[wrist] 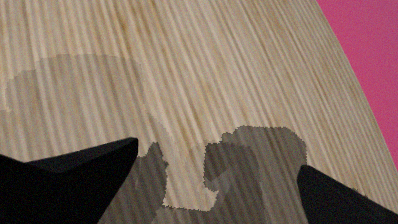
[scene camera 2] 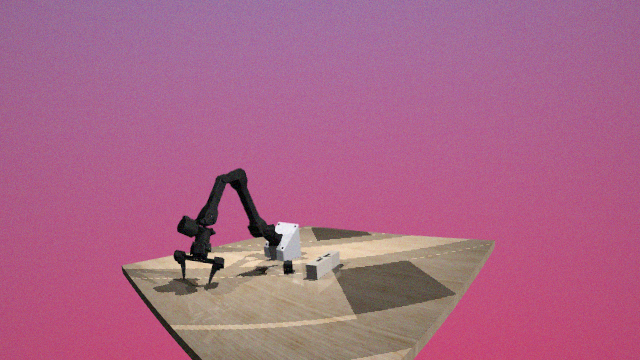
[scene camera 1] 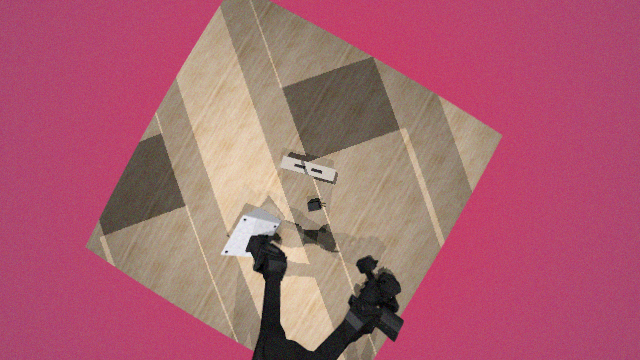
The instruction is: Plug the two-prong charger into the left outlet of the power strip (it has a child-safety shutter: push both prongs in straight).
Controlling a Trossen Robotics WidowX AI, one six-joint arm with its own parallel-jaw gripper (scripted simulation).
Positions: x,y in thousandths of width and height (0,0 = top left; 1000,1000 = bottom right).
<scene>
My gripper (scene camera 1: 599,757) is open, with nothing in its grasp.
My gripper is seen too in the wrist view (wrist: 549,712) and in scene camera 2 (scene camera 2: 307,785).
</scene>
